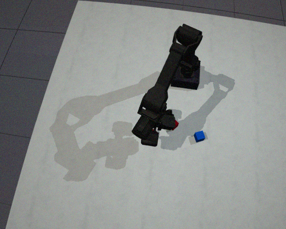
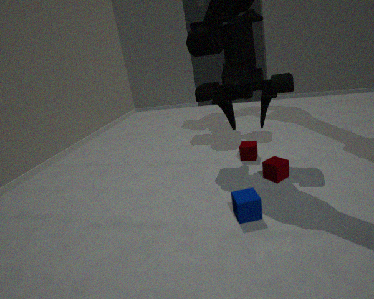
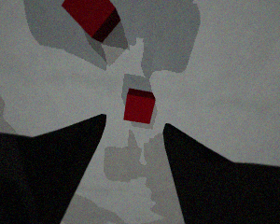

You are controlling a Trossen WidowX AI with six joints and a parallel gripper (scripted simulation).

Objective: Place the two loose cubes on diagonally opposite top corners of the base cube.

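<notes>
Right now my gripper tip is 5 cm above the red cube. Round my gripper tip: blue cube 21 cm to the left, 5 cm below, 2 cm ahead.
</notes>
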